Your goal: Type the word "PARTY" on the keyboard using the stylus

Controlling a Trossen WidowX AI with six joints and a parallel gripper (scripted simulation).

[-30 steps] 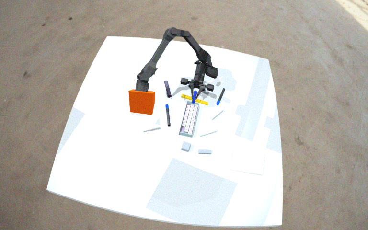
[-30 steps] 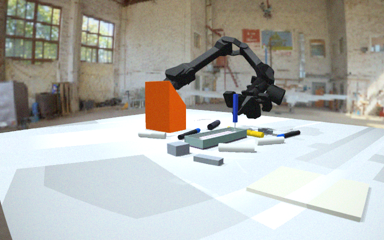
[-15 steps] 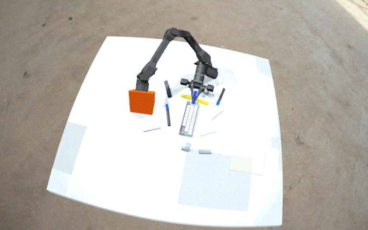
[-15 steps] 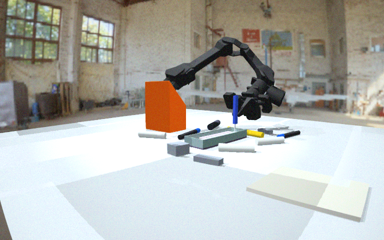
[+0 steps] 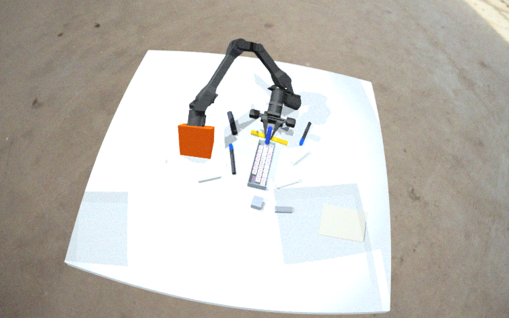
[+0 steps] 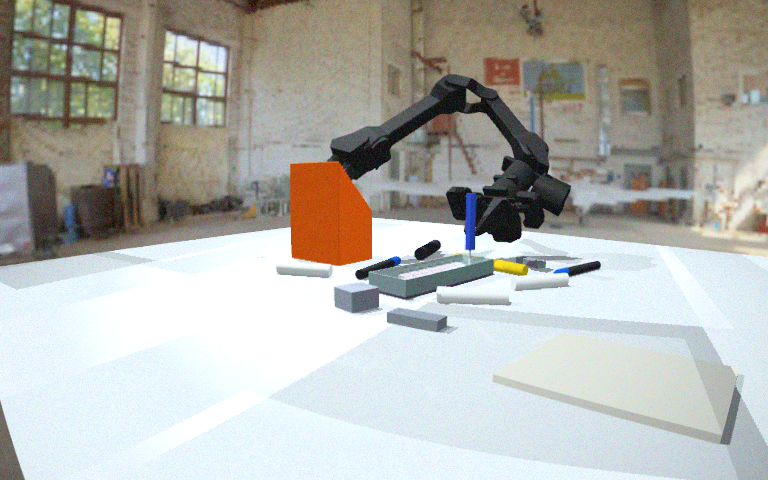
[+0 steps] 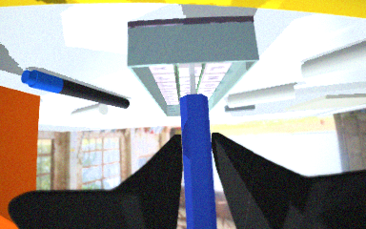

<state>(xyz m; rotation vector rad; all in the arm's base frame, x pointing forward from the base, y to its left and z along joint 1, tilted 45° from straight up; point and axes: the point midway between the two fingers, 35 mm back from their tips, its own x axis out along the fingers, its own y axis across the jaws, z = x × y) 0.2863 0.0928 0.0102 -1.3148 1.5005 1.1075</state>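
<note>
My gripper tip is now 60 mm to the right of the yellow marker, 60 mm above it and 10 mm short of it. Also, from my gripper tip: dark marker: 150 mm behind, 110 mm to the left, 60 mm below; then blue stylus: 10 mm below; then pale flat pad: 340 mm ahead, 310 mm to the right, 60 mm below.
</note>
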